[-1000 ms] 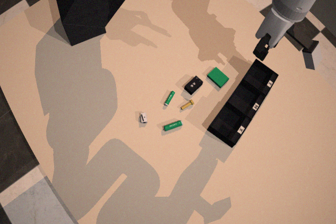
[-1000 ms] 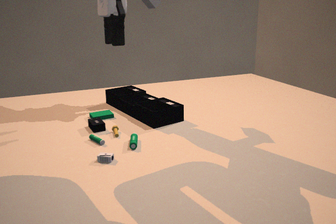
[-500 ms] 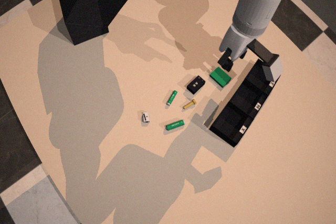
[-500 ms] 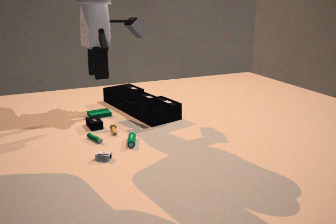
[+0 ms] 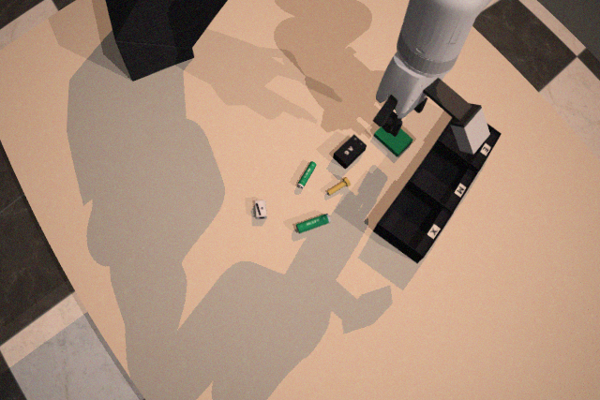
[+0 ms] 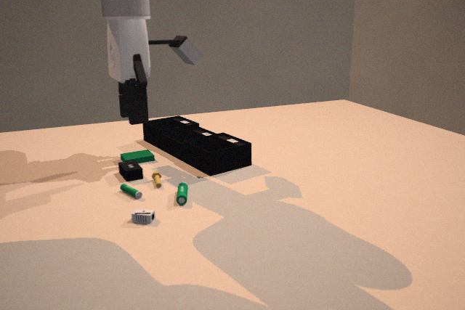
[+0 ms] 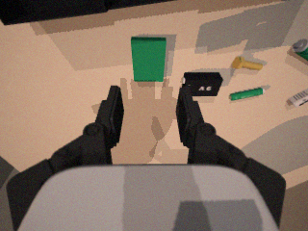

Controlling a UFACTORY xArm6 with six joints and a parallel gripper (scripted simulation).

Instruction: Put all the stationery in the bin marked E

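Right now the green eraser is 9 cm below my hand. Also, from my hand: black bin row 10 cm ahead, 7 cm below; then yellow bolt 12 cm to the right, 9 cm below, 1 cm ahead; then black 9 V battery 8 cm below, 6 cm to the right, 3 cm behind.
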